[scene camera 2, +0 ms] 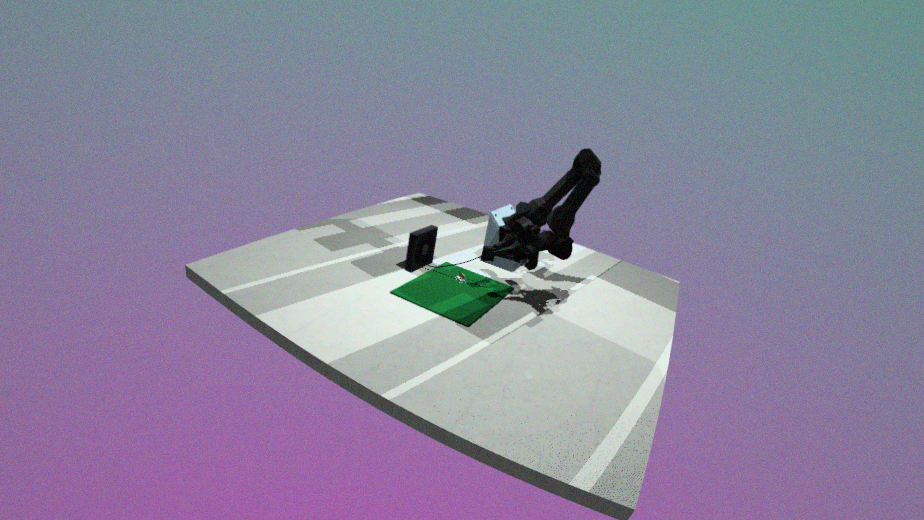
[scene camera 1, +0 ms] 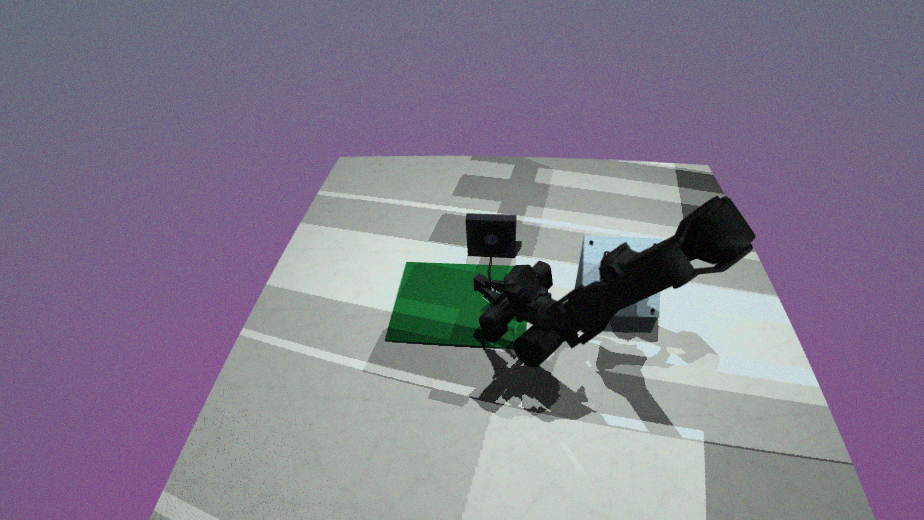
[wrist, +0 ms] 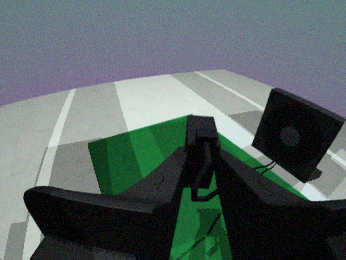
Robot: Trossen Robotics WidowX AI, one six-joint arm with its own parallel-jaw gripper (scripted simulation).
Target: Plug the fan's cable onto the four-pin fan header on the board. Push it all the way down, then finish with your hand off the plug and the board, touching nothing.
Labels:
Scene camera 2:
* my gripper: 491, 251
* black square fan: 421, 244
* green board: 437, 290
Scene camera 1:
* my gripper: 485, 285
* black square fan: 486, 233
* green board: 436, 304
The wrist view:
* my gripper: 200, 154
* black plug: 200, 129

